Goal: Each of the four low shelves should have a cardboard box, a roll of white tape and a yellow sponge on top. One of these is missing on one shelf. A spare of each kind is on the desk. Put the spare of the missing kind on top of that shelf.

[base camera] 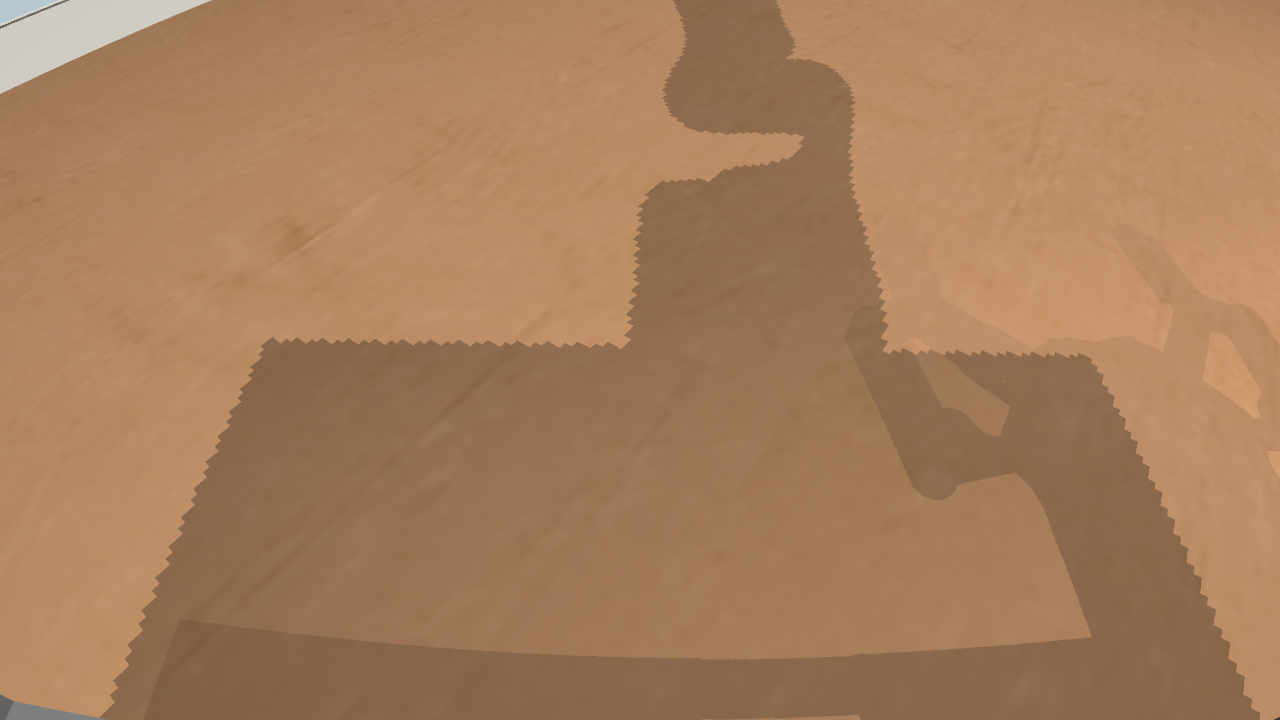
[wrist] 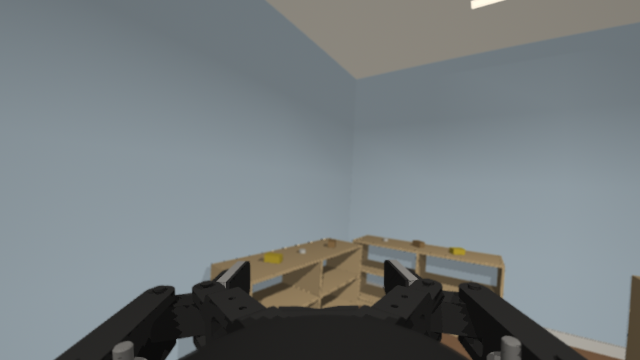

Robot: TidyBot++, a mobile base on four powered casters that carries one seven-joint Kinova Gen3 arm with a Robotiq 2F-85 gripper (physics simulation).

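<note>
In the wrist view, two low wooden shelves stand far off near the room's corner. The left shelf has a yellow sponge, a small white roll of tape and a cardboard box on top. The right shelf has a white roll of tape, a cardboard box and a yellow sponge on top. My gripper is open and empty, far from both shelves. The desk and its spares do not show in either view.
A brown upright edge shows at the right of the wrist view; what it belongs to is unclear. Blue-grey walls meet behind the shelves. In the base view, the brown floor carries the robot's shadow, and a pale strip crosses the top left.
</note>
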